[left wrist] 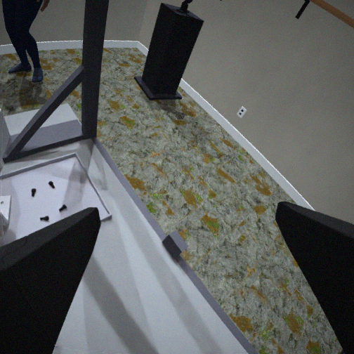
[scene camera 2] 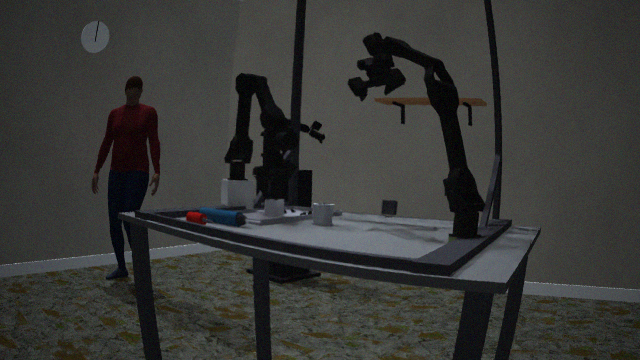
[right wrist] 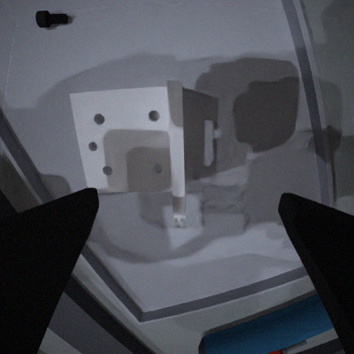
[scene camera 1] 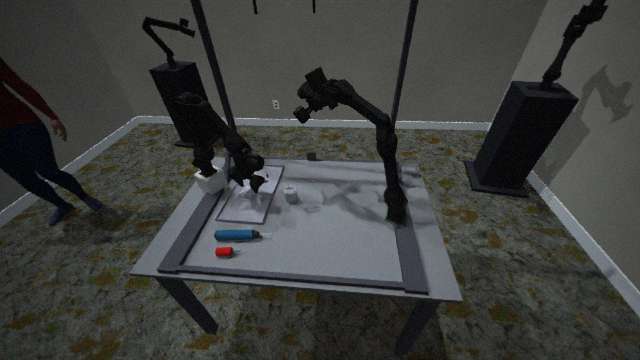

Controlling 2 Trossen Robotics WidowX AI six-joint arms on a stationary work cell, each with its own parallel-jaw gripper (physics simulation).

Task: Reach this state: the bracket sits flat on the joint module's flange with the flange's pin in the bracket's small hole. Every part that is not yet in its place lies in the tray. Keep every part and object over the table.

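Frame: origin at the left arm's base, x ahead, y left, z up, level; millimetres.
Seen in the pictures: left gripper, fingertip midpoint: [scene camera 2: 373, 97] [scene camera 1: 305, 107]; right gripper, fingertip midpoint: [scene camera 2: 270, 198] [scene camera 1: 249, 189]; left arm's base, link origin: [scene camera 2: 464, 236] [scene camera 1: 395, 216]; right arm's base, link origin: [scene camera 2: 237, 179] [scene camera 1: 208, 172].
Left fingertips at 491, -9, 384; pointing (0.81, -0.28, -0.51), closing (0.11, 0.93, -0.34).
Observation:
Offsets run from my left fingertips to a thing's top centre, as dx, dy, dz. "spot": to the spot under its first point.
The white L-shaped bracket [right wrist: 140, 140] lies in the flat grey tray [scene camera 1: 250, 194], one plate with several holes flat, the other standing up. It also shows in scene camera 1 [scene camera 1: 246, 192]. My right gripper [right wrist: 190, 197] is open and empty, hovering just above the bracket, and it shows over the tray in scene camera 1 [scene camera 1: 256, 181]. The white joint module @[-23, +180, -339] [scene camera 1: 291, 194] stands on the table right of the tray. My left gripper [scene camera 1: 304, 111] is open and empty, raised high above the table's back edge.
Several black screws [left wrist: 46, 200] lie in the tray. A blue screwdriver @[spot: -7, +488, -364] [scene camera 1: 237, 233] and a red tool @[-34, +557, -369] [scene camera 1: 224, 251] lie at the front left. A small dark block @[+98, -132, -346] [scene camera 1: 311, 156] sits on the back edge. A person [scene camera 1: 26, 134] walks at the left, off the table.

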